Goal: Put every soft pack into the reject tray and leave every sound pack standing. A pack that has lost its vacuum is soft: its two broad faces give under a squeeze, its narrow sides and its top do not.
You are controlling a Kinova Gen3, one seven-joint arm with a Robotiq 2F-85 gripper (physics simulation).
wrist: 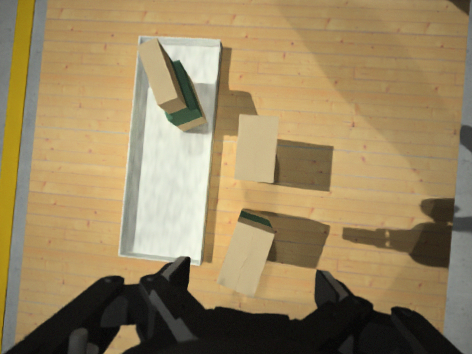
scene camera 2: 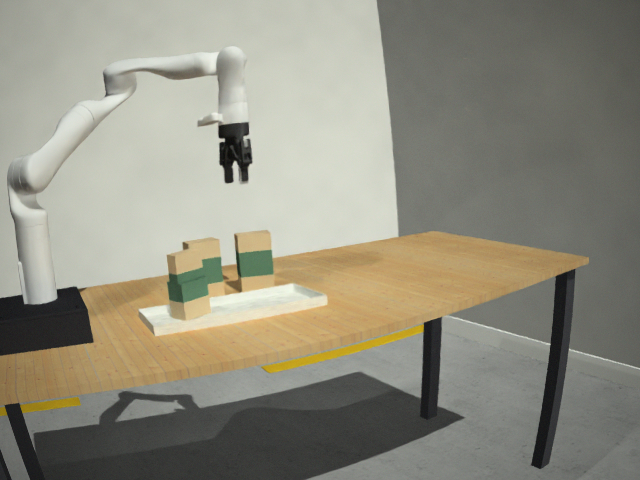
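Note:
A tan pack with a green band stands upright at the near-base end of the white reject tray. Its band sticks out wider than its top. A second pack stands on the table behind the tray, partly hidden by the first in the scene view. A third pack stands on the table farther from the base, turned at an angle. My gripper is open and empty, high above the packs, with the third pack showing between its fingers in the wrist view.
The arm's black base stands at the left end of the wooden table. The two packs outside the tray stand close to its long side, with a gap between them.

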